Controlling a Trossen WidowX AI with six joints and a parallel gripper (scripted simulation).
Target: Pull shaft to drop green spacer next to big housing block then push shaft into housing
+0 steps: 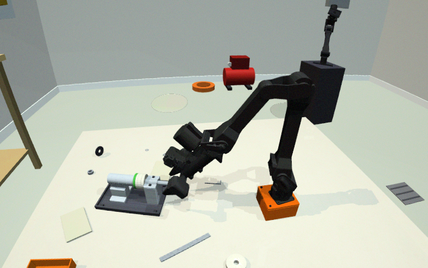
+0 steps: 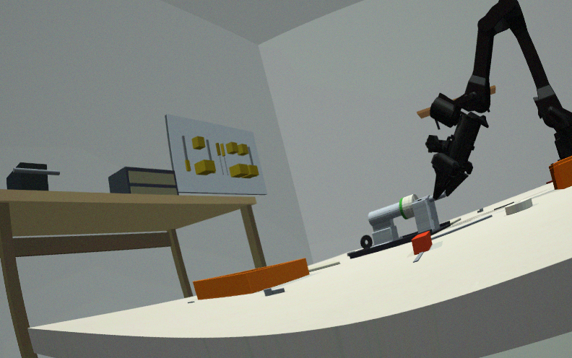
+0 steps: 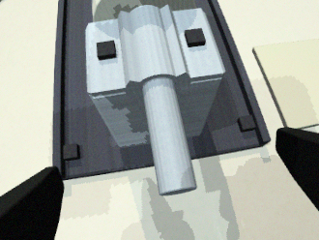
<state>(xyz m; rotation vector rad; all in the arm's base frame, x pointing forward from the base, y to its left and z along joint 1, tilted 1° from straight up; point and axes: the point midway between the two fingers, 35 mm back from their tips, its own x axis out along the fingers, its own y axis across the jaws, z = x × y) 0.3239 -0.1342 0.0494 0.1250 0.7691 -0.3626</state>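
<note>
My gripper tip is 7 cm short of the pale spacer and 3 cm to the left of it. Also, from my gripper tip: grey bar 20 cm to the left, 7 cm below, 2 cm behind; green spacer 10 cm ahead, 4 cm to the right; shaft 7 cm ahead, 3 cm to the right.
</note>
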